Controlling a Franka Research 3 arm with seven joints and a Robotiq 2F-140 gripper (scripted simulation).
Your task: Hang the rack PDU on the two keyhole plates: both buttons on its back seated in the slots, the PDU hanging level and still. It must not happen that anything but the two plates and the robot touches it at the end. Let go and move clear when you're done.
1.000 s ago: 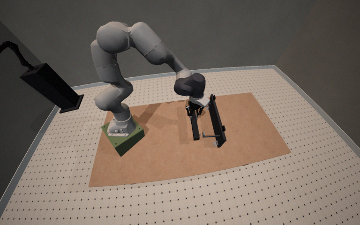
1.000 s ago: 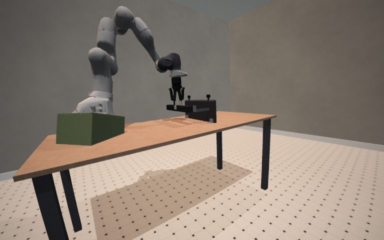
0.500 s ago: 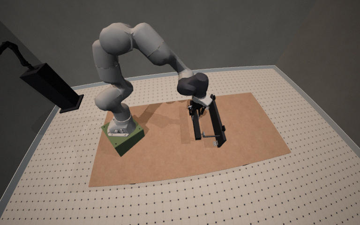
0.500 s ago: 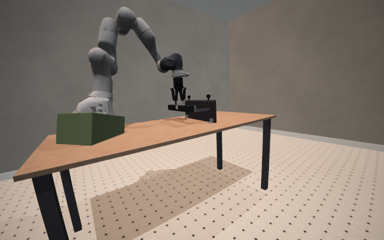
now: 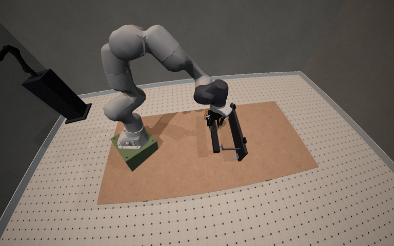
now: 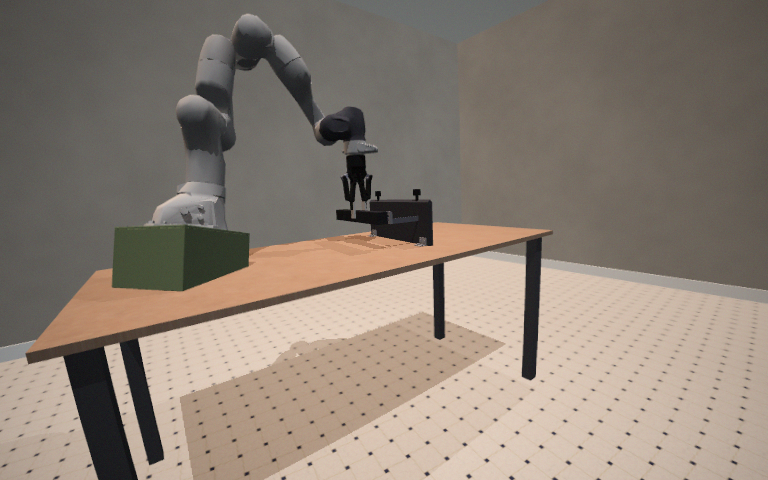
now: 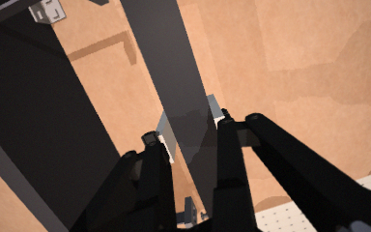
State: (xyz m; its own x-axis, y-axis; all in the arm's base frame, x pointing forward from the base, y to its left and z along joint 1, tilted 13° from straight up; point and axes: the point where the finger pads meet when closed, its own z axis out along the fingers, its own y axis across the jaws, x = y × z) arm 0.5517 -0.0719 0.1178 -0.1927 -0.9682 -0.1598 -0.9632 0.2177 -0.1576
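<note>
Right now the rack PDU is 2 cm below my hand and 2 cm ahead of it. Also, from my hand: black upright panel 18 cm ahead, 6 cm below, 4 cm to the right.
</note>
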